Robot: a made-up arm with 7 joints.
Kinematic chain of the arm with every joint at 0, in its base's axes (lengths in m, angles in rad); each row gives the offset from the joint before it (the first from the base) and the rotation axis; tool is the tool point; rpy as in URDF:
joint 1: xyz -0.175 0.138 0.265 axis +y
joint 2: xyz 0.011 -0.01 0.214 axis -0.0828 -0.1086 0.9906
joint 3: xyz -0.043 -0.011 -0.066 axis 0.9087 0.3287 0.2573
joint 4: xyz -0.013 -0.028 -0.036 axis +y
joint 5: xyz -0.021 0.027 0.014 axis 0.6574 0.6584 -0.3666
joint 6: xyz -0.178 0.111 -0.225 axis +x
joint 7: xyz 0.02 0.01 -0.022 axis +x
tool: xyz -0.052 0.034 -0.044 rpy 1.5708 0 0
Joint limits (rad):
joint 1: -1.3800..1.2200
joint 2: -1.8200..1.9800
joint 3: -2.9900..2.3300
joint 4: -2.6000..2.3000
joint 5: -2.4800..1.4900
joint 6: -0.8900..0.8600
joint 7: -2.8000..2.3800
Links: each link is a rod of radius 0.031 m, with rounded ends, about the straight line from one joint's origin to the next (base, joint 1, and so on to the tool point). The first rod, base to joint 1, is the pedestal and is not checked.
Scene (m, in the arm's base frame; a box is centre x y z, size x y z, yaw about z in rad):
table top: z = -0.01
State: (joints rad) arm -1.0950 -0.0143 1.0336 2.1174 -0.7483 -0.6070 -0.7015
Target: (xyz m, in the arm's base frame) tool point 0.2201 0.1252 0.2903
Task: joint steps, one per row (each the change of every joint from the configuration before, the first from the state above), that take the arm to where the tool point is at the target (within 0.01 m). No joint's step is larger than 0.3 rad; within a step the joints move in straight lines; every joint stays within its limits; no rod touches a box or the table.
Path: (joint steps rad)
1: 0.2857 0.2841 0.1704 0.0365 0.1017 0.0151 0.0141
2: 0.2857 0.2842 0.1704 0.0365 0.1017 0.0151 0.0141
3: 0.2857 0.2841 0.1704 0.0366 0.1017 0.0152 0.0141
4: 0.2857 0.2841 0.1704 0.0365 0.1017 0.0151 0.0141
5: 0.2857 0.2842 0.1704 0.0365 0.1017 0.0151 0.0141

